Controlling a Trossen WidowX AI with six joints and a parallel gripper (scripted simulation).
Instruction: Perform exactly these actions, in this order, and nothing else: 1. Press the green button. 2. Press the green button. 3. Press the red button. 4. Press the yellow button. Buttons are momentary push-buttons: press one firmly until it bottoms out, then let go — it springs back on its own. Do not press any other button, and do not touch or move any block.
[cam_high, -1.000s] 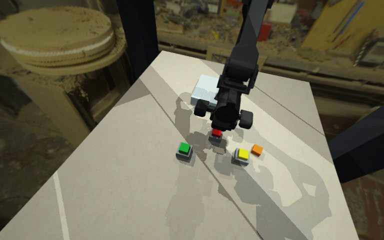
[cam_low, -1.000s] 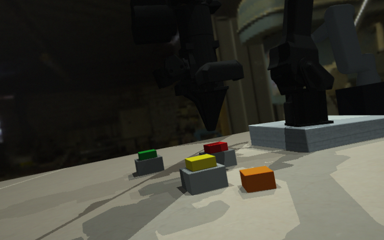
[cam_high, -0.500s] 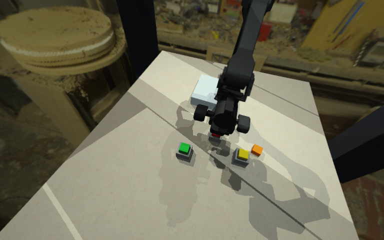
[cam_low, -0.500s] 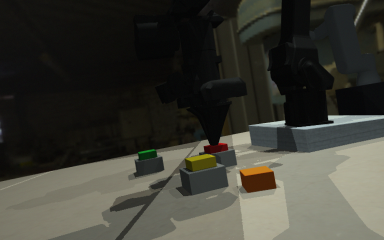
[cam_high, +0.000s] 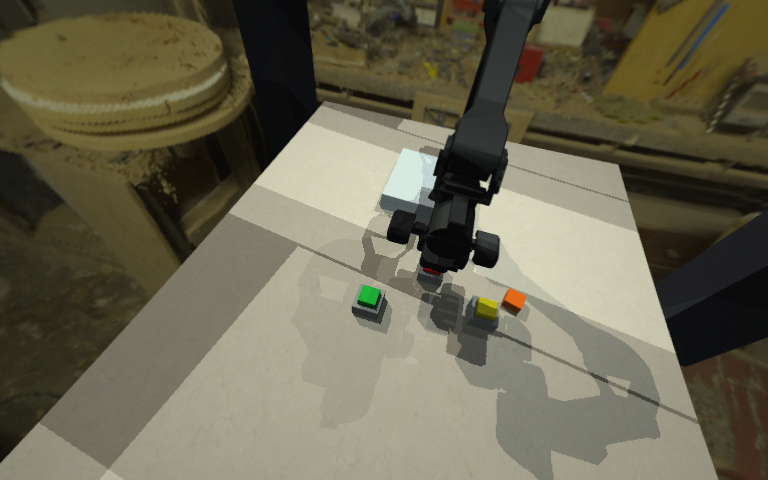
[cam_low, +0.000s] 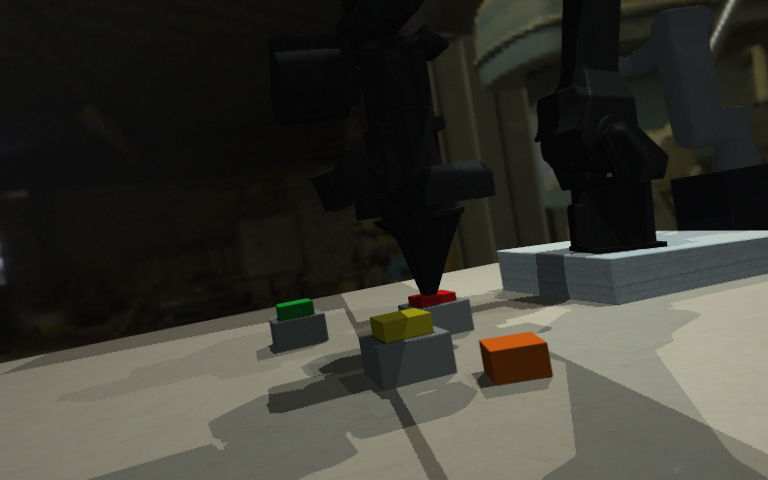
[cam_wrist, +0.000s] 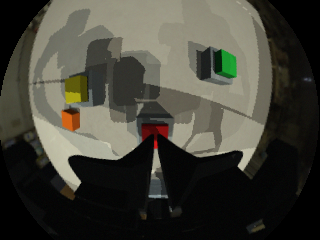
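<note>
Right now my gripper tip is 1 cm above the red button. From my gripper tip the other things lie so: yellow button 4 cm ahead, 12 cm to the left; then orange block 2 cm behind, 16 cm to the left, 2 cm below; then green button 12 cm ahead, 7 cm to the right.
</note>
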